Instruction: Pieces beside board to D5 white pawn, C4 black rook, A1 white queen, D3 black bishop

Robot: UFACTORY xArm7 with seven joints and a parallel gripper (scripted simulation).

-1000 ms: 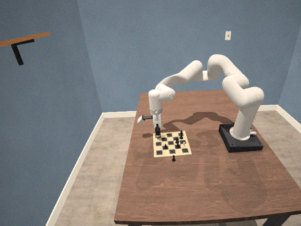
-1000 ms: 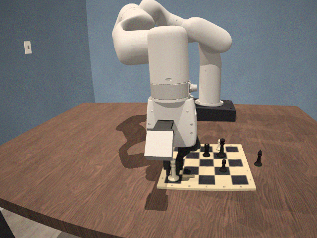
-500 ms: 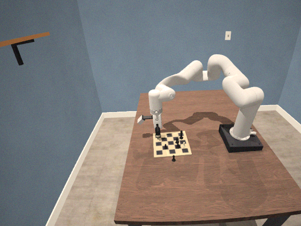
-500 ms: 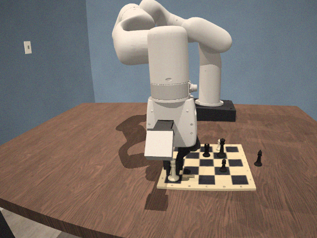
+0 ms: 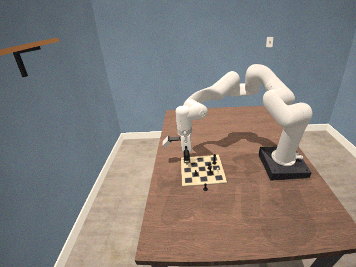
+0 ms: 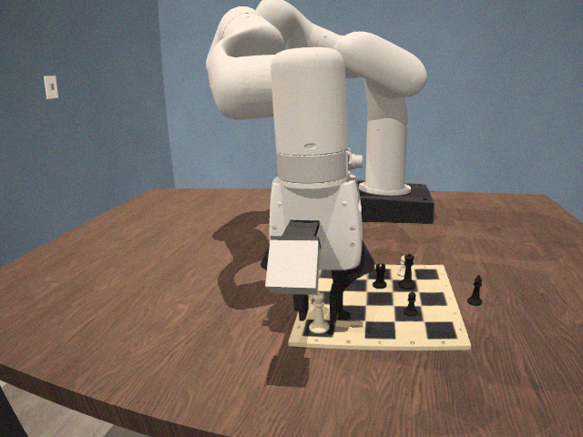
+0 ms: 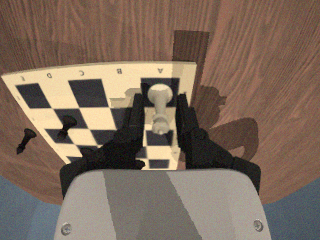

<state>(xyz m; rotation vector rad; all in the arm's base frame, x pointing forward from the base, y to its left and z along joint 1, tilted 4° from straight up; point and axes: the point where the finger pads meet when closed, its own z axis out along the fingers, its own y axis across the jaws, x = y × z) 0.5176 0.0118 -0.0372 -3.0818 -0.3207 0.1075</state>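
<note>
Now: hand 1 cm above the white queen. The rest, counted from my hand: black pawn: 6 cm behind, 11 cm to the left, 3 cm below; white pawn: 17 cm behind, 8 cm to the left, 3 cm below; chessboard: 9 cm behind, 6 cm to the left, 4 cm below.
</note>
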